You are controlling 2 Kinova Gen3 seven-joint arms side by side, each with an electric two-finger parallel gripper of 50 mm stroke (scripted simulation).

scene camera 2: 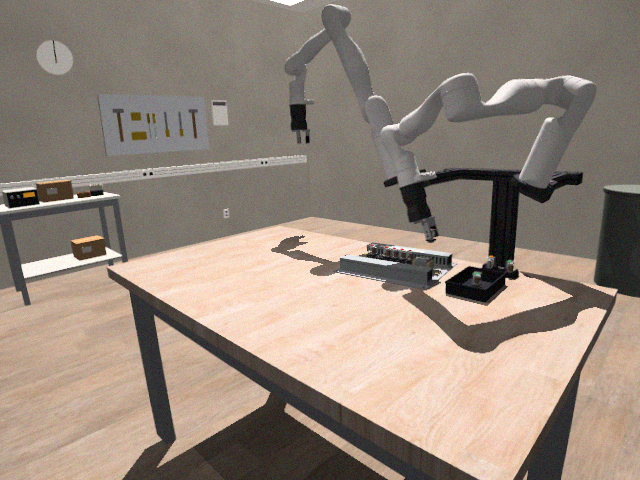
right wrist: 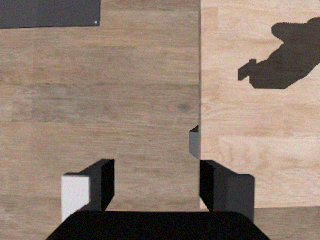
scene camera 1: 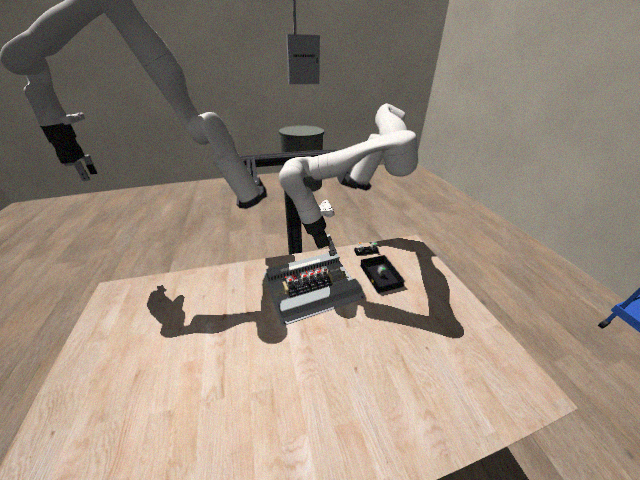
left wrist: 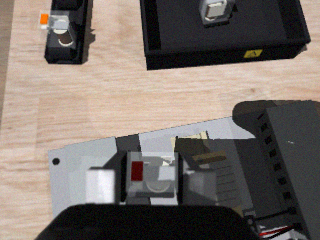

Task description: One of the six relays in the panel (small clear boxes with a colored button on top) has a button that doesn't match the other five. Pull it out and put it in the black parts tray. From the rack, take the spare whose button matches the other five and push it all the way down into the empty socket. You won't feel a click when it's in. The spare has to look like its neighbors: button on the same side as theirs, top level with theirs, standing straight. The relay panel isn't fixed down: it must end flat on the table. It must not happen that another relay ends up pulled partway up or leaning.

Scene:
A relay panel shows in scene camera 2, in scene camera 1 and in the left wrist view (264, 151); in the right wrist view it is out of frame. The same spot on the relay panel: (scene camera 2: 429, 266) is (scene camera 1: 342, 275).

